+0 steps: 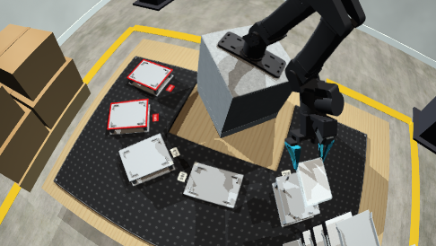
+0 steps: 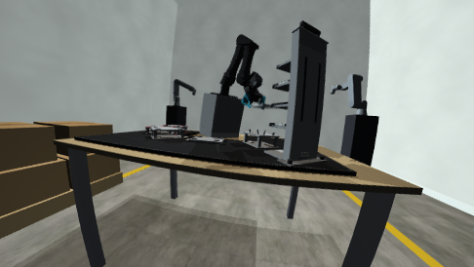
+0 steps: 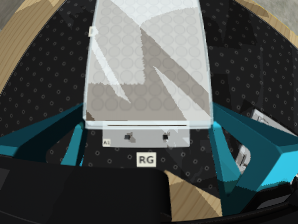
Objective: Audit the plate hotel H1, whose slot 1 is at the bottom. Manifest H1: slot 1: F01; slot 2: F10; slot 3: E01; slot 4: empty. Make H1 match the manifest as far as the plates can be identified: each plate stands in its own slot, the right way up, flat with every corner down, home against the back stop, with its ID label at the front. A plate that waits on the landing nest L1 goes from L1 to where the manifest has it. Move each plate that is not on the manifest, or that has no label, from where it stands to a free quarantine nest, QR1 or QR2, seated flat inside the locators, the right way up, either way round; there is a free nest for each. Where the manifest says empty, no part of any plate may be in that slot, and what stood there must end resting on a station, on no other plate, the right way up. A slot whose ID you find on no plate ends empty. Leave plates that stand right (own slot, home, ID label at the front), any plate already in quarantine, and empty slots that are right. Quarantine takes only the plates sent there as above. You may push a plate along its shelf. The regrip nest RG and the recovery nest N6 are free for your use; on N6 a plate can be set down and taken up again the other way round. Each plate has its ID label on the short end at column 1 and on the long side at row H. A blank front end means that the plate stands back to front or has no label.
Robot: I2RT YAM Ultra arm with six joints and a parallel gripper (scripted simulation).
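Now: the white plate 40 mm to the left of my hand and 40 mm ahead of it. From my hand the other things lie so: grey regrip nest: 140 mm below, 40 mm to the left, 40 mm ahead; then H1 tag: 200 mm to the left, 200 mm below, 80 mm ahead; then RG tag: 200 mm below, 40 mm behind, 30 mm to the right.
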